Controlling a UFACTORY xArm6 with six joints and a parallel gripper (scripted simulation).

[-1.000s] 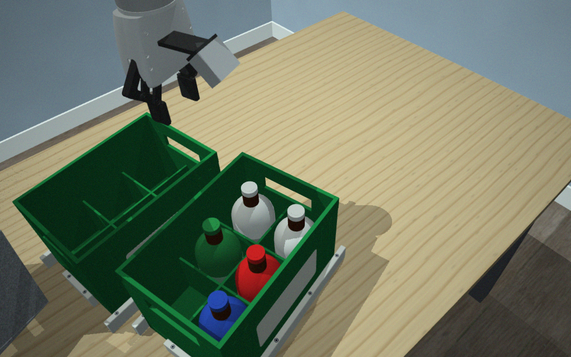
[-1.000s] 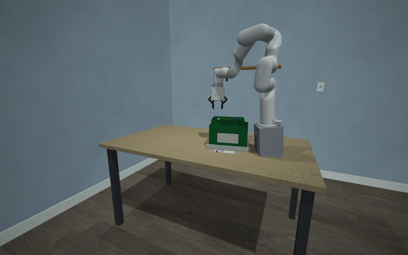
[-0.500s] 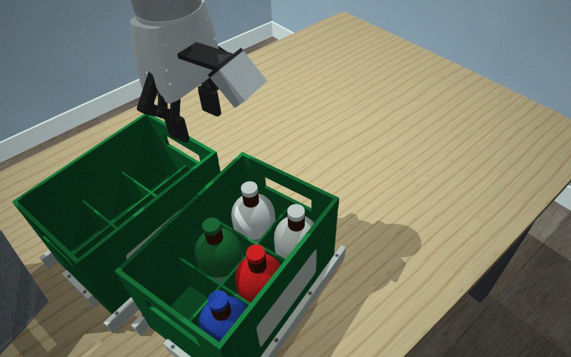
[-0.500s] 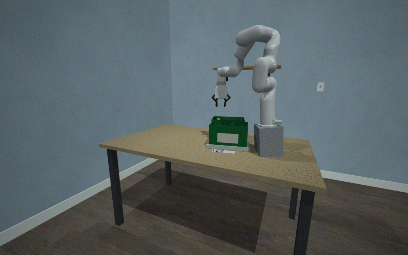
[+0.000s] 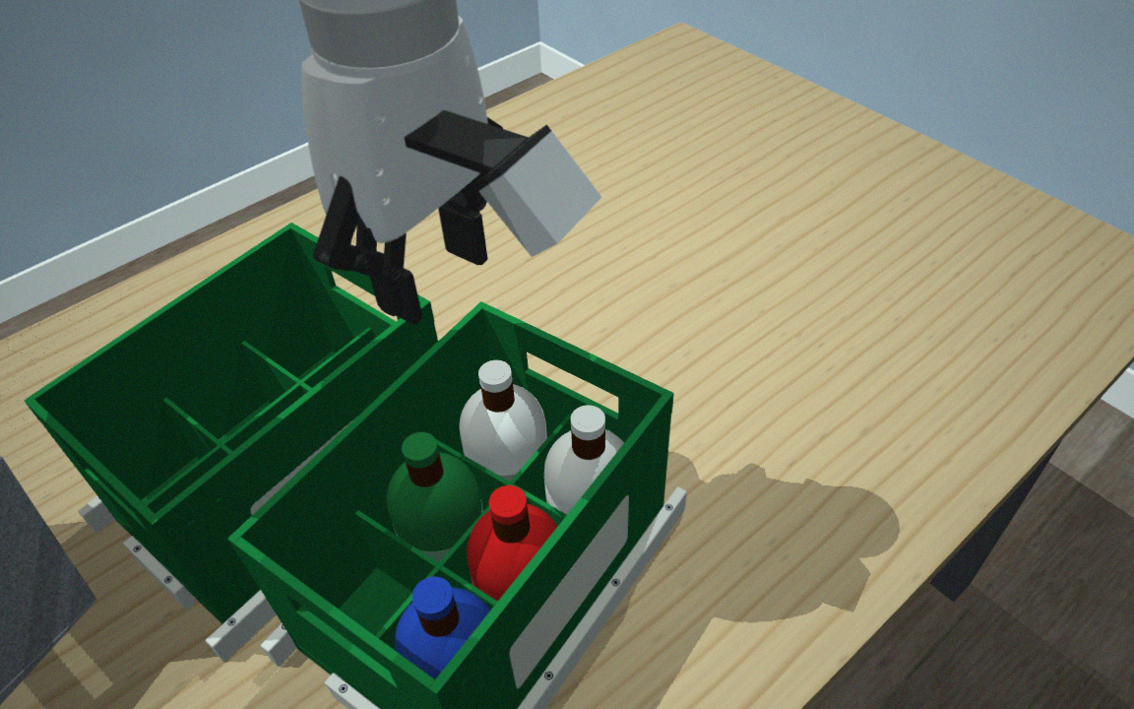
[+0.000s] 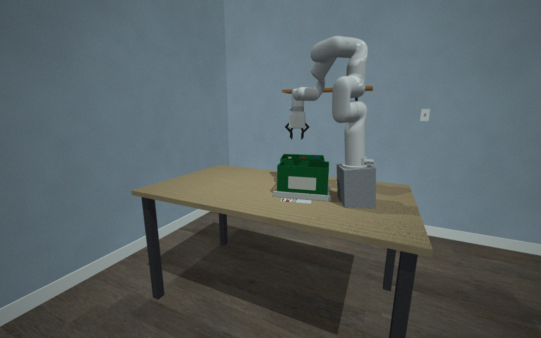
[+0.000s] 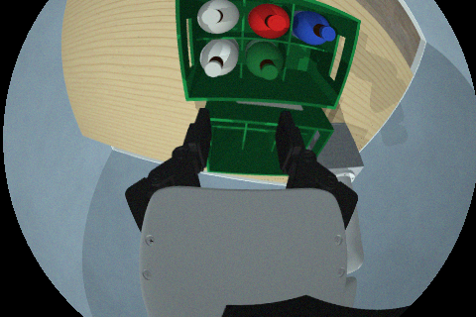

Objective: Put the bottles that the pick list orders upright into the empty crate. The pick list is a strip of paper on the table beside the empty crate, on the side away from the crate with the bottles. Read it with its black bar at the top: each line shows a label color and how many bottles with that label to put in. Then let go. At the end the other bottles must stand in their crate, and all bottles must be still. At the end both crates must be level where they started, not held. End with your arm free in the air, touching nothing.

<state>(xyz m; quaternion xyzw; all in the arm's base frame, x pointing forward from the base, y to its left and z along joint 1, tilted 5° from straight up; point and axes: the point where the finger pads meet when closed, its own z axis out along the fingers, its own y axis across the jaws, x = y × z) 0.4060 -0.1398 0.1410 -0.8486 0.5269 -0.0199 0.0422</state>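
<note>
Now: the red-label bottle 220 mm below my hand and 90 mm to the right of it. The rest, counted from my hand: blue bottle (220 mm below, 130 mm to the right, 80 mm behind); pick list (310 mm below, 280 mm to the left, 170 mm behind); green bottle (220 mm below, 40 mm behind, 10 mm to the right).
</note>
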